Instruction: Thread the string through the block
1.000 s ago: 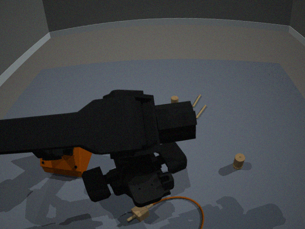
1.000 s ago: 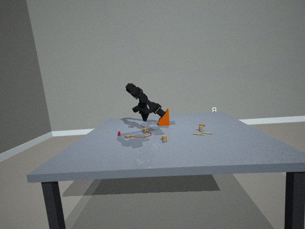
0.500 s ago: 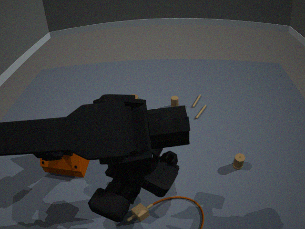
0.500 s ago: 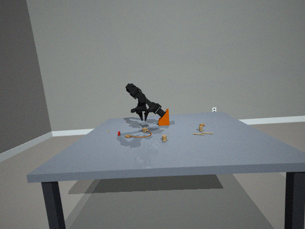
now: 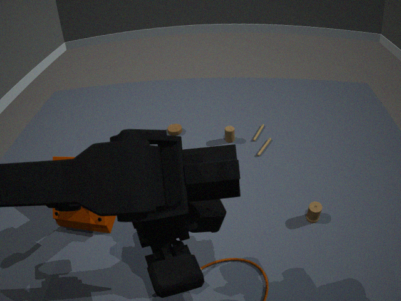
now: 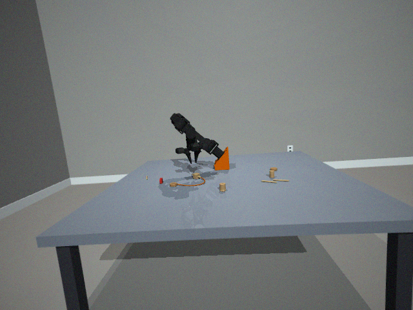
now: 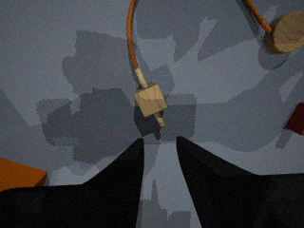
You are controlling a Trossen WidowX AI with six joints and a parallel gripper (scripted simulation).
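My gripper tip is 10 mm short of the wooden block, 10 mm to the right of it and 70 mm above it. Round my gripper tip: thin wooden stick (20 mm ahead, 20 mm to the left, 80 mm below); round wooden button (140 mm ahead, 90 mm to the right, 80 mm below); red piece (70 mm ahead, 180 mm to the right, 80 mm below).
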